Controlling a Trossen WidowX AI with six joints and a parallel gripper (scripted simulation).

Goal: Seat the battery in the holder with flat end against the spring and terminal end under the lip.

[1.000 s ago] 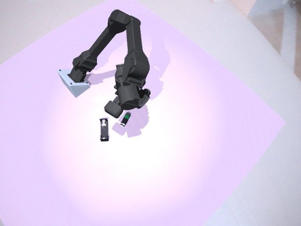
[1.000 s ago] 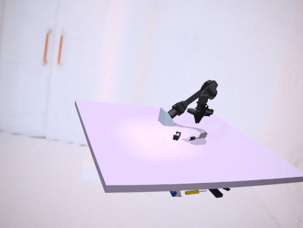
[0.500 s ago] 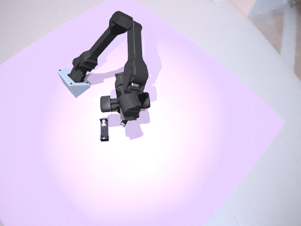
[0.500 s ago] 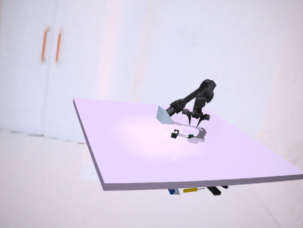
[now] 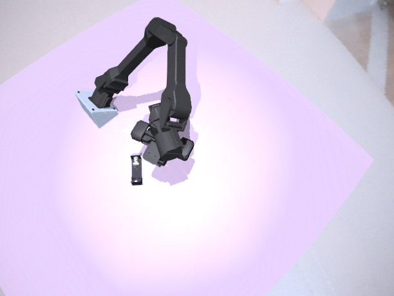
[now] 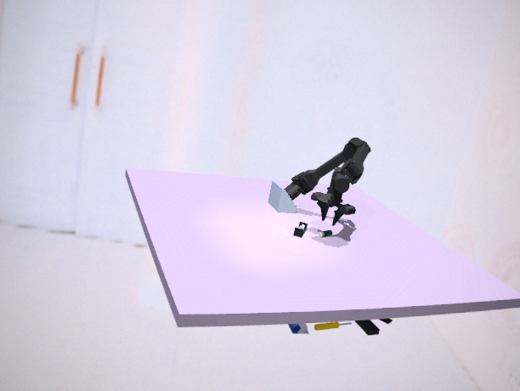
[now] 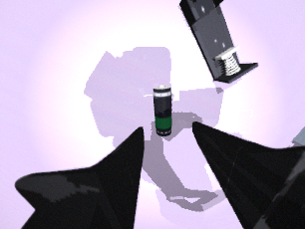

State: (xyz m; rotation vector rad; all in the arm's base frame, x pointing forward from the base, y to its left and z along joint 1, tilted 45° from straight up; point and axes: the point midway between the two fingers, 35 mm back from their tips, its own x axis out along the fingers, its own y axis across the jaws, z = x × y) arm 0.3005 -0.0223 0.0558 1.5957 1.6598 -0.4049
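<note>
Now: gripper tip 40 mm above the battery.
</note>
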